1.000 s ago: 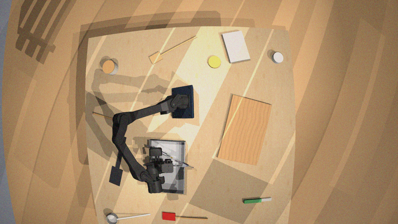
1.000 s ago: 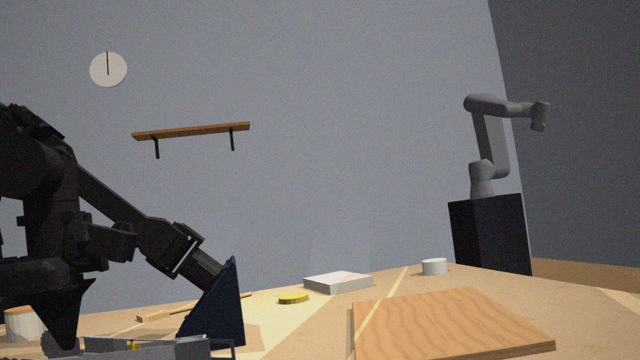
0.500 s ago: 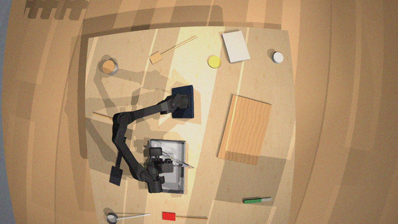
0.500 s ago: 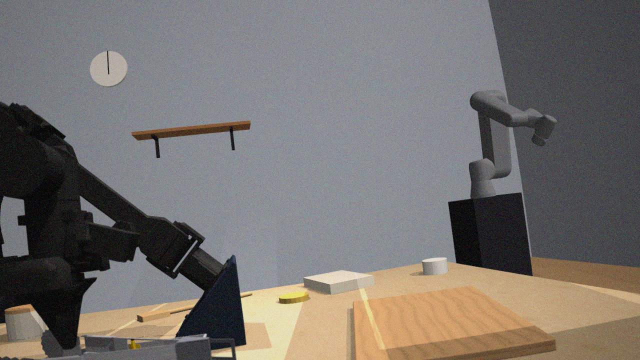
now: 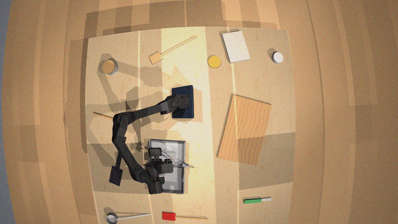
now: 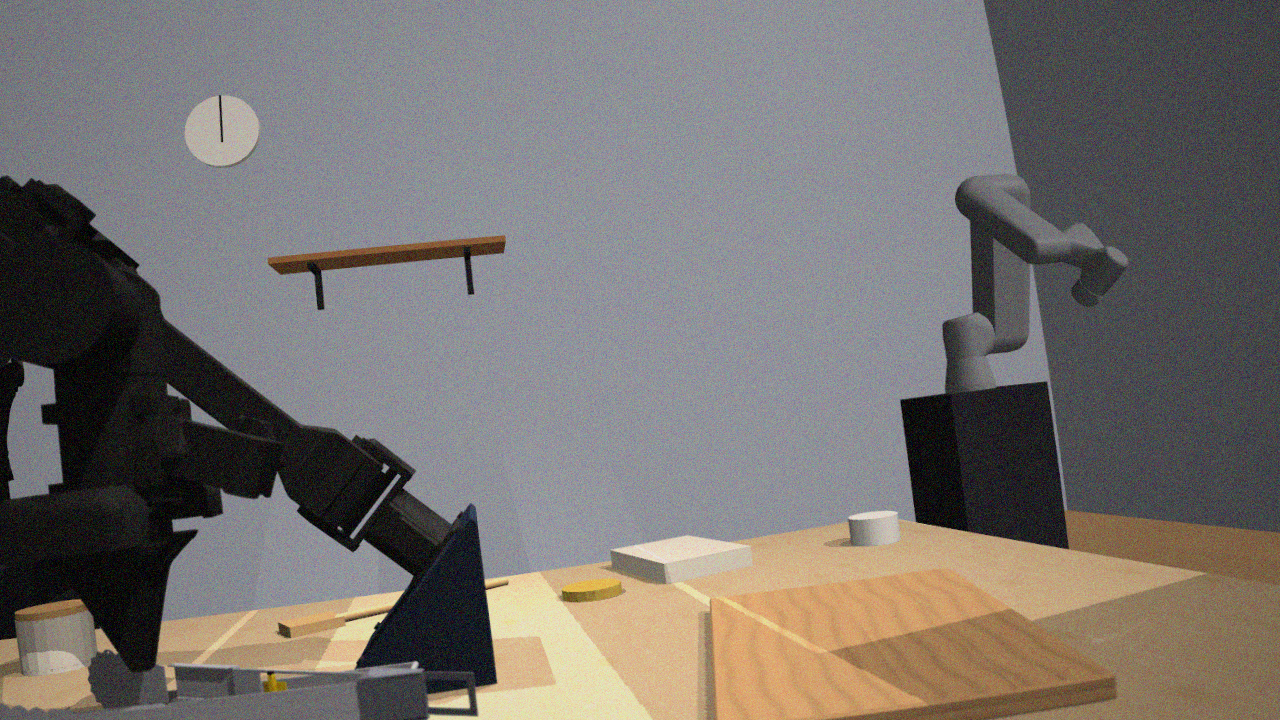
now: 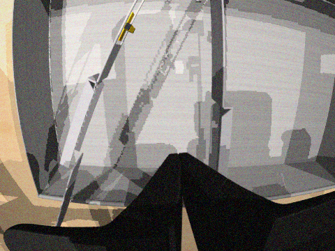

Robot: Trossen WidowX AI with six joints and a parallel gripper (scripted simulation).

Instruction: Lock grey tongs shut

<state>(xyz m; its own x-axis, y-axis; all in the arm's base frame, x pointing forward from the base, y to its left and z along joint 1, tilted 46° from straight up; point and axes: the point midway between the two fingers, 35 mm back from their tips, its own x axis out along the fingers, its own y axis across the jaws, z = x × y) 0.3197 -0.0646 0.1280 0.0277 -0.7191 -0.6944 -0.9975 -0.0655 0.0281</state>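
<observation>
Right now my gripper tip is 6 cm to the right of the yellow marker, 2 cm past it and 2 cm above it. Round my gripper tip: black spatula (28 cm to the right, 10 cm below, 6 cm ahead); red spatula (38 cm ahead, 9 cm to the left, 9 cm below); roasting tin (7 cm below, 4 cm ahead, 3 cm to the left).
</observation>
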